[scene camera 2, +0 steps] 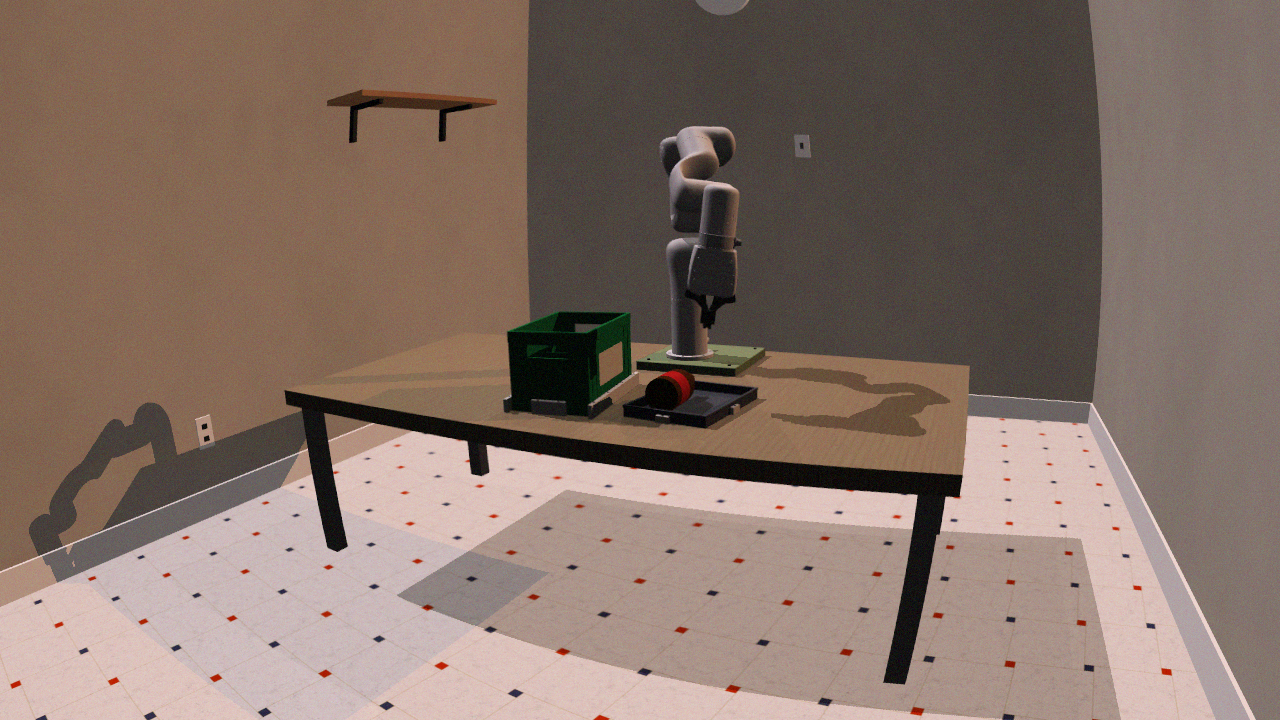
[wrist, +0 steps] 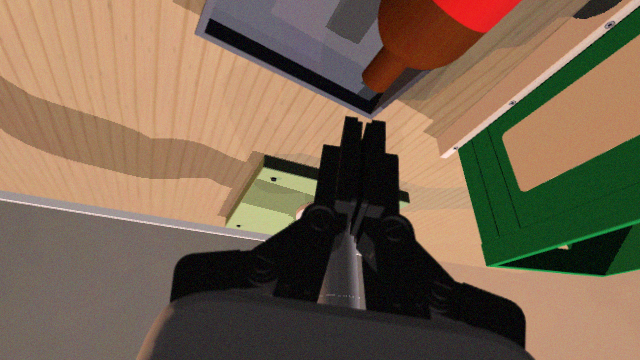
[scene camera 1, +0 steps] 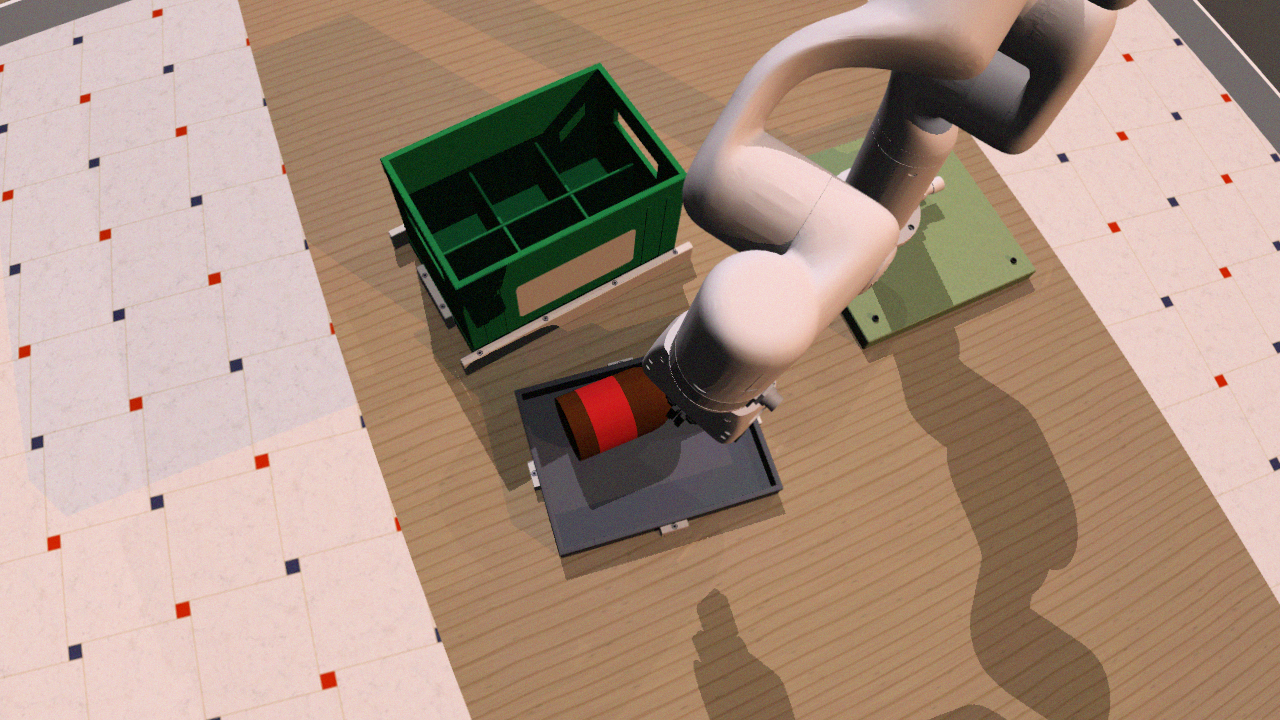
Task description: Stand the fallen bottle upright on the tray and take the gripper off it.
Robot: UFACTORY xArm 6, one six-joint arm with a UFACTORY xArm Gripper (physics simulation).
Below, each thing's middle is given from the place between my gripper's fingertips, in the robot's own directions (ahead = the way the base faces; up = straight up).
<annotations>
Right now the brown bottle (scene camera 1: 600,416) is 13 cm below my hand, 7 cm to the right of it and 1 cm ahead of it. Also, from my hand: pale rail (scene camera 1: 636,277) 21 cm to the right, 16 cm below, 1 cm ahead.
</annotations>
